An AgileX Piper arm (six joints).
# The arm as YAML. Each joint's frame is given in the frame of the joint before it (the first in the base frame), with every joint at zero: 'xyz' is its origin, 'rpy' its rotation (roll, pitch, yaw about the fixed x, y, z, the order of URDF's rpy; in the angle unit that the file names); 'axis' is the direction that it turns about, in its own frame. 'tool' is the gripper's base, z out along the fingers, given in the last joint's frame.
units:
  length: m
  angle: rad
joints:
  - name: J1
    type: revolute
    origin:
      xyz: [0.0, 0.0, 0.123]
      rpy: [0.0, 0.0, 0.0]
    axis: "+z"
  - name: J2
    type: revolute
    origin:
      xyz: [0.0, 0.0, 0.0]
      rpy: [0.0, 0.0, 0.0]
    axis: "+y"
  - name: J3
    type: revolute
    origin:
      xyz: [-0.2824, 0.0, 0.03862]
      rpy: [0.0, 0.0, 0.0]
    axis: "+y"
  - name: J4
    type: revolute
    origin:
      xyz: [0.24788, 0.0, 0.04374]
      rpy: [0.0, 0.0, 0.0]
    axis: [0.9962, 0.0, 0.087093]
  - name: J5
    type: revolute
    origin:
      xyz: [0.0, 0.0, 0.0]
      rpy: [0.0, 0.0, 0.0]
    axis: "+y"
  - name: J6
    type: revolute
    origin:
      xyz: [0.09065, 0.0, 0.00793]
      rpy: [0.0, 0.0, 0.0]
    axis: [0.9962, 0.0, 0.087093]
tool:
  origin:
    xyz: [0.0, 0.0, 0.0]
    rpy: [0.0, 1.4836, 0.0]
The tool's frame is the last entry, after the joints.
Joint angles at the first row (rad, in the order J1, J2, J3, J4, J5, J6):
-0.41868 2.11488 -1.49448 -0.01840 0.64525 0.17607
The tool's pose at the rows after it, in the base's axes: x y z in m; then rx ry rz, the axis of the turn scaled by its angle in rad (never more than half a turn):
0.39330, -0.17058, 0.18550, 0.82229, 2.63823, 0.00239
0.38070, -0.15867, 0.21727, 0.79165, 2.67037, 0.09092
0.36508, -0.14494, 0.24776, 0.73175, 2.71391, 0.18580
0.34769, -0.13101, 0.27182, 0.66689, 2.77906, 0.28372
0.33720, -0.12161, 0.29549, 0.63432, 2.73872, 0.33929
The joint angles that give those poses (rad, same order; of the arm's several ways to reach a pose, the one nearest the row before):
-0.41869 2.03023 -1.49449 0.06563 0.74765 0.14591
-0.41868 1.94705 -1.49451 0.14209 0.86558 0.08410
-0.41868 1.86459 -1.49447 0.21136 0.99428 0.01877
-0.41869 1.79604 -1.49448 0.26565 1.13599 -0.03335
-0.41867 1.73135 -1.49309 0.31520 1.17079 -0.05056

